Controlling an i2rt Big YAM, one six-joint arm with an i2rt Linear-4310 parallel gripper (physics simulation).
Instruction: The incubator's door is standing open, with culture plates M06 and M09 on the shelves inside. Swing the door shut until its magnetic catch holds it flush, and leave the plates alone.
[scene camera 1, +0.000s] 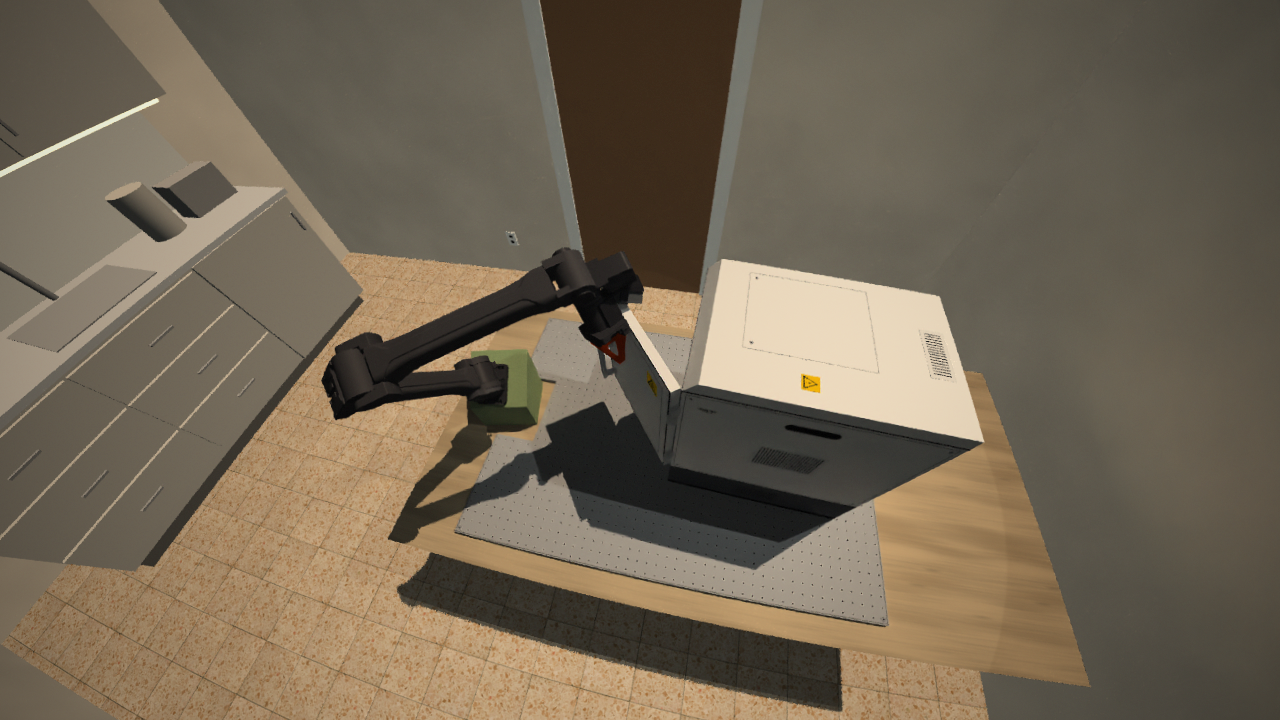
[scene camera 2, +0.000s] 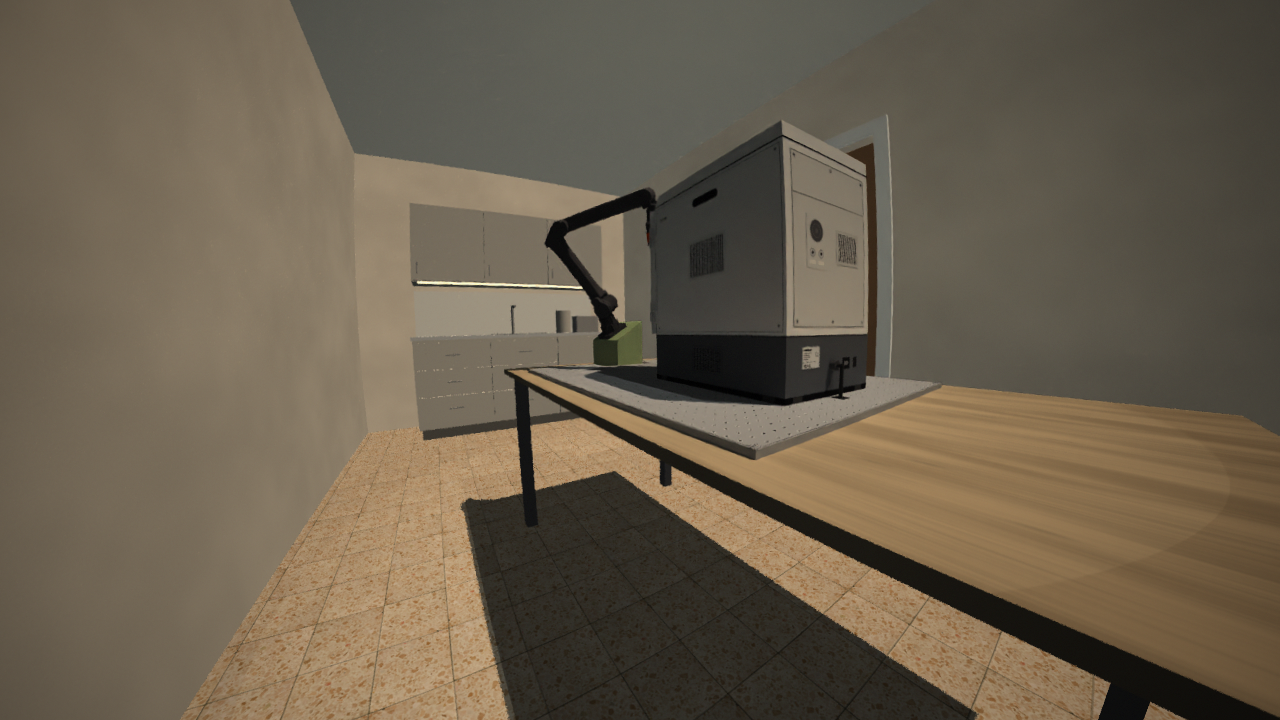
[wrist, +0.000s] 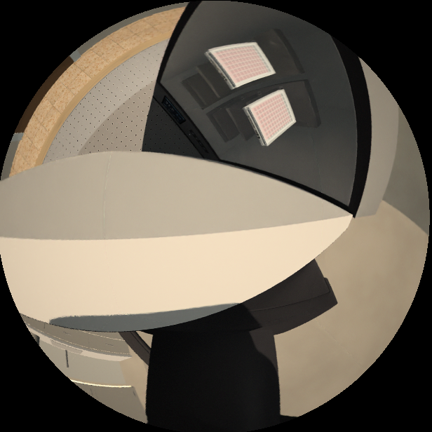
Labels:
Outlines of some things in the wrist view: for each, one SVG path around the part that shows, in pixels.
My gripper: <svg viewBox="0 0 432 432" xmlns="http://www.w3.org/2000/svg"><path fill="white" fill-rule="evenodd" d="M316 260L313 258L308 264L280 283L245 302L231 306L229 309L224 309L223 311L186 323L140 330L152 335L145 400L145 414L148 424L182 432L244 432L280 424L280 394L274 335L296 328L337 304L337 299L328 278L323 277Z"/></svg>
A culture plate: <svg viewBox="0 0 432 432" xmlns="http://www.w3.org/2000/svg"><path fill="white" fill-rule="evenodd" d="M256 41L217 46L205 51L221 69L233 88L276 73Z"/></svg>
A culture plate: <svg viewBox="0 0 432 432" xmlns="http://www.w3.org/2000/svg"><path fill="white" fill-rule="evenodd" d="M284 89L266 95L245 107L257 128L264 146L268 146L276 137L296 122Z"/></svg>

